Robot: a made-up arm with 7 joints.
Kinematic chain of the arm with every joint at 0, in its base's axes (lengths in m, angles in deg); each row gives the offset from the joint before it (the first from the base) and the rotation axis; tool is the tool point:
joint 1: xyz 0 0 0.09 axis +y
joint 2: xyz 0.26 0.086 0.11 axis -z
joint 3: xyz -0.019 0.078 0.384 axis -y
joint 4: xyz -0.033 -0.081 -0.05 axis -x
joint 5: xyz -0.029 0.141 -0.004 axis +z
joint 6: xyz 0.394 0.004 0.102 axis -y
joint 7: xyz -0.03 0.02 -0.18 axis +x
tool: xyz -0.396 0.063 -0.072
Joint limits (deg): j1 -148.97..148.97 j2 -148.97..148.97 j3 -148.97..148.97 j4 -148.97..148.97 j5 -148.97..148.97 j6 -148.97..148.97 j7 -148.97..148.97
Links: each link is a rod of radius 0.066 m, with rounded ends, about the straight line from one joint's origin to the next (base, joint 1, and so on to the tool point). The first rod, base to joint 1, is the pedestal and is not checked.
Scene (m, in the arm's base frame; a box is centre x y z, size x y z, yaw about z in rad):
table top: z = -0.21
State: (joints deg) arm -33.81 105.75 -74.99 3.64 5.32 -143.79 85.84
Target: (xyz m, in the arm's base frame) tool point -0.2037 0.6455 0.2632
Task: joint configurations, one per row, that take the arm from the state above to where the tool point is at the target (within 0.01 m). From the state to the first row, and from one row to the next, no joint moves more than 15 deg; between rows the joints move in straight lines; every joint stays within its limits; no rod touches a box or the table.
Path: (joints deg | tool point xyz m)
1: -33.27 110.68 -79.19 -4.14 -7.27 -144.65 87.44 | 0.1849 -0.4163 0.1676
2: -32.74 115.61 -83.39 -11.92 -19.86 -145.52 89.04 | 0.0309 -0.2588 0.0298
3: -32.20 120.54 -87.58 -19.70 -32.45 -146.38 90.64 | -0.0902 -0.0367 -0.0368
4: -31.66 125.47 -91.78 -27.48 -45.04 -147.24 92.24 | -0.1679 0.2141 -0.0181
5: -31.13 130.40 -95.98 -35.26 -57.63 -148.11 93.84 | -0.2024 0.4536 0.0863
6: -30.59 135.33 -100.18 -43.04 -70.23 -148.97 95.44 | -0.2038 0.6455 0.2632

